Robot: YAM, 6 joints.
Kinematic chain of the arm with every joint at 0, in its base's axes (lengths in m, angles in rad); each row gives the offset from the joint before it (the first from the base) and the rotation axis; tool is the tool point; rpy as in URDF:
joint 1: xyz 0 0 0.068 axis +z
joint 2: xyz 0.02 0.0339 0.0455 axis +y
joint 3: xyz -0.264 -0.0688 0 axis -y
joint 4: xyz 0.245 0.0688 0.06 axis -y
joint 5: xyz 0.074 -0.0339 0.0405 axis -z
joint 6: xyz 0.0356 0 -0.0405 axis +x
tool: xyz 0 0 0 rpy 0 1.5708 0
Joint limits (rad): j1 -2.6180..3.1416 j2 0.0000..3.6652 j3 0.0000..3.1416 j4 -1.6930..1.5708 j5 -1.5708..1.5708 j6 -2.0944..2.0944
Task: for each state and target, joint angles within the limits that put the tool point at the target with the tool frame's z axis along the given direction. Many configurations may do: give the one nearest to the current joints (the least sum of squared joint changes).
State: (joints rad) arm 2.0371 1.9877 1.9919 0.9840 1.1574 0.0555
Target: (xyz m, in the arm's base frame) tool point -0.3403 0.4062 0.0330 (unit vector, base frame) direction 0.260 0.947 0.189
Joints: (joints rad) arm 2.3244 2.8533 1.7727 1.4338 0.9928 0.0555
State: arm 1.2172 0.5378 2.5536 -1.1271 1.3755 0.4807
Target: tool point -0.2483 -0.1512 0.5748 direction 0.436 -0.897 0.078
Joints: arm 0.4246 0.7472 2.6693 -0.6929 1.4880 0.4807
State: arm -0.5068 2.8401 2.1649 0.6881 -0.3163 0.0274
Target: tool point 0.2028 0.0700 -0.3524 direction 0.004 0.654 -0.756
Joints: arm 0.2265 3.6203 1.5658 0.6806 -0.6901 0.0274
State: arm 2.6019 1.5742 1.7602 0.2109 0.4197 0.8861
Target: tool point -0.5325 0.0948 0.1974 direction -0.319 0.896 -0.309
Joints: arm 3.0215 2.4066 2.0130 -0.2361 1.0184 0.8861
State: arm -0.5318 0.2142 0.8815 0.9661 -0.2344 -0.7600
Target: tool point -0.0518 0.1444 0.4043 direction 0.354 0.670 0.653
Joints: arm -1.0802 0.0037 0.7091 1.4415 -0.6786 -0.7600
